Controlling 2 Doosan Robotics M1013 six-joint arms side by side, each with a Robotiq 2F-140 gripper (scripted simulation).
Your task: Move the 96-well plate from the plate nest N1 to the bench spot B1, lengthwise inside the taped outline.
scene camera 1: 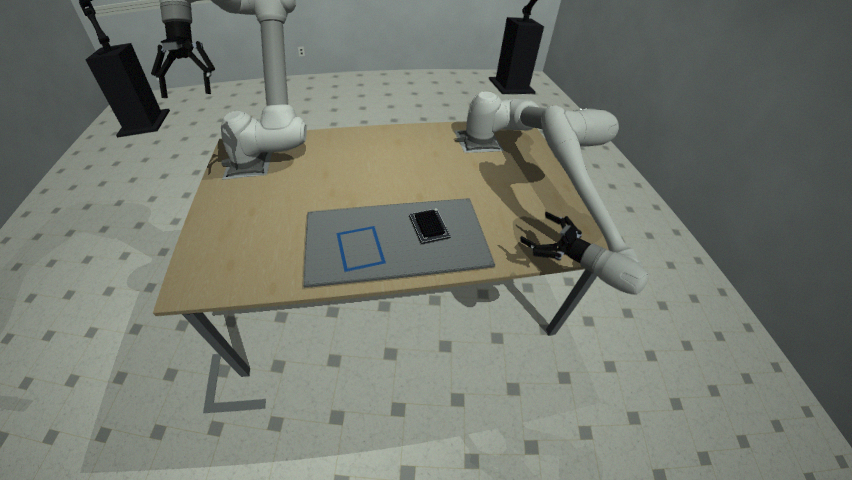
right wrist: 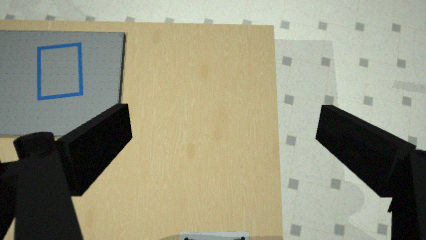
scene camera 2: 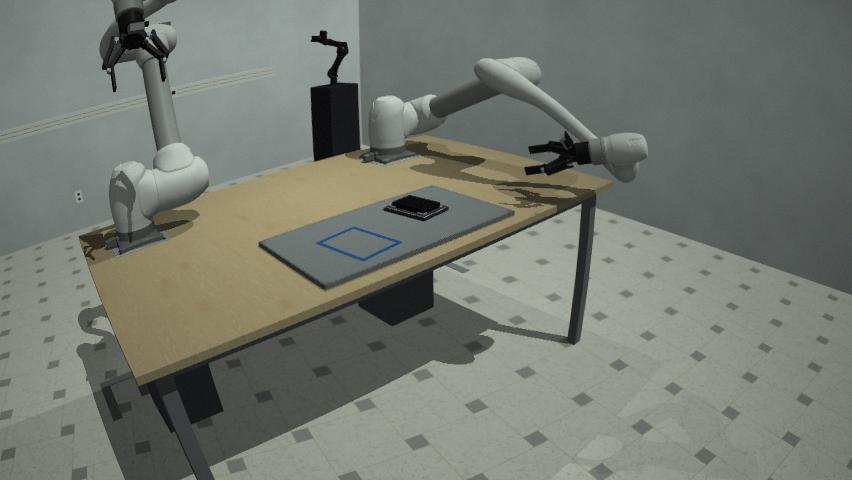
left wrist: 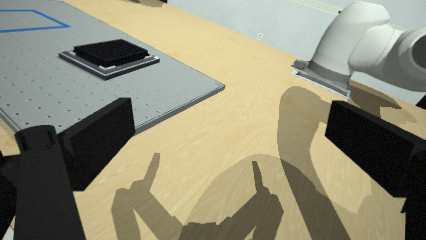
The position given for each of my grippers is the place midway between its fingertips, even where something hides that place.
I see my left gripper [scene camera 2: 527, 160], my right gripper [scene camera 1: 186, 95] and a black 96-well plate [left wrist: 116, 52].
My left gripper is seen too in scene camera 1 [scene camera 1: 533, 226] and in the left wrist view [left wrist: 230, 117]. My right gripper shows as well in the right wrist view [right wrist: 224, 121] and in scene camera 2 [scene camera 2: 139, 84]. The right wrist view misses the black 96-well plate: it is out of frame.
